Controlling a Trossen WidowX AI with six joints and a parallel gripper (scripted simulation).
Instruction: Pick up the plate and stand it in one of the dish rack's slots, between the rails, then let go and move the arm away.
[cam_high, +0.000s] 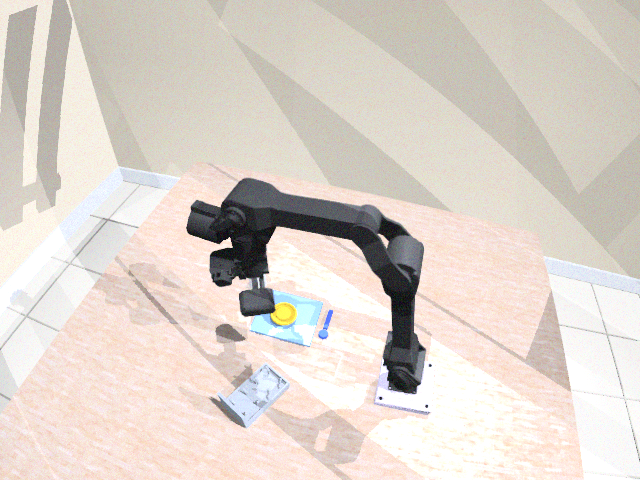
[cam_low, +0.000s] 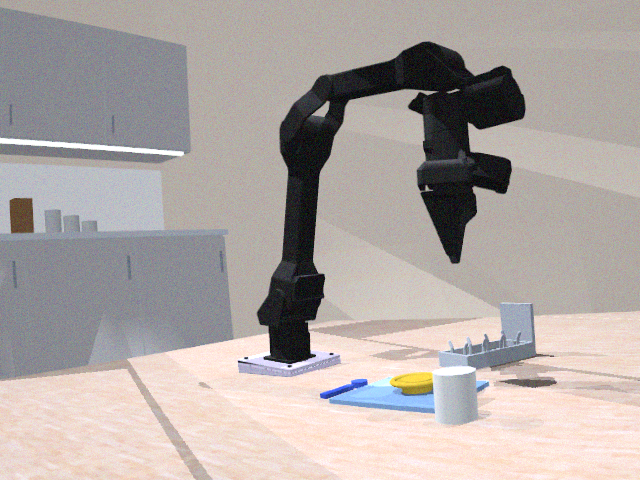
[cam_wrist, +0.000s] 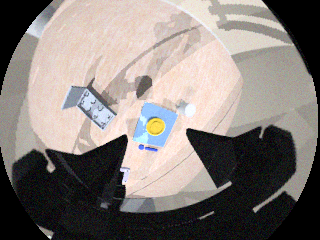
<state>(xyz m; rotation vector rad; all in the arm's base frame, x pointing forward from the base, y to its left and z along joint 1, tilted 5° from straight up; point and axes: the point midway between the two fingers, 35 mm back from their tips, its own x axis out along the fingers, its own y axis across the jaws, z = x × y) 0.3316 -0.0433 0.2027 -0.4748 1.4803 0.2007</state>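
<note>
My gripper tip is 40 mm past the yellow plate, 40 mm to the left of it and 140 mm above it. Also, from my gripper tip: grey dish rack: 40 mm behind, 170 mm to the left, 140 mm below; then white cup: 60 mm ahead, 120 mm to the right, 130 mm below; then blue spoon: 140 mm behind, 50 mm to the right, 160 mm below.
</note>
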